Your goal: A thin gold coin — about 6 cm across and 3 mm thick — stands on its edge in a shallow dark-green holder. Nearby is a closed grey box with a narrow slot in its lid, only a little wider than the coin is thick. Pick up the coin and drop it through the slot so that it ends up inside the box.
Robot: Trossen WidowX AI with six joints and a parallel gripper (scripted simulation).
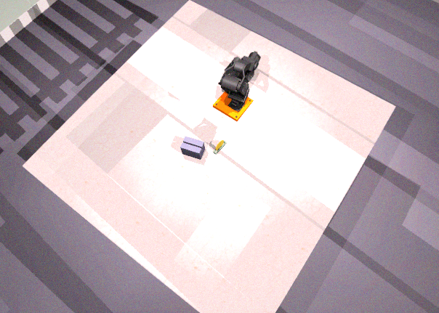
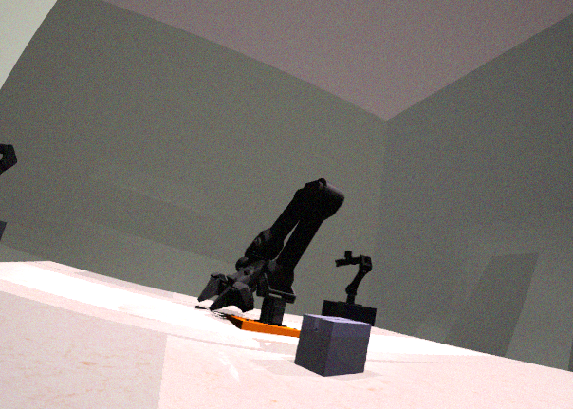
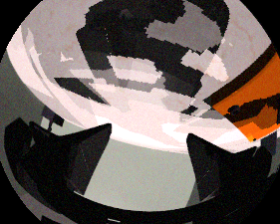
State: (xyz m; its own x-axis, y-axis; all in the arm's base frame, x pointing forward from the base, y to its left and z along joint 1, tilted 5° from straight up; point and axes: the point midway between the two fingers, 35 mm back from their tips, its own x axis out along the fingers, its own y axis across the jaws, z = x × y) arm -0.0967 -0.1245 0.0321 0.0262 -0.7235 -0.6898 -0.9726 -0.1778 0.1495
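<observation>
My gripper tip is 330 mm short of the coin, 200 mm to the right of it and 10 mm below it.
</observation>
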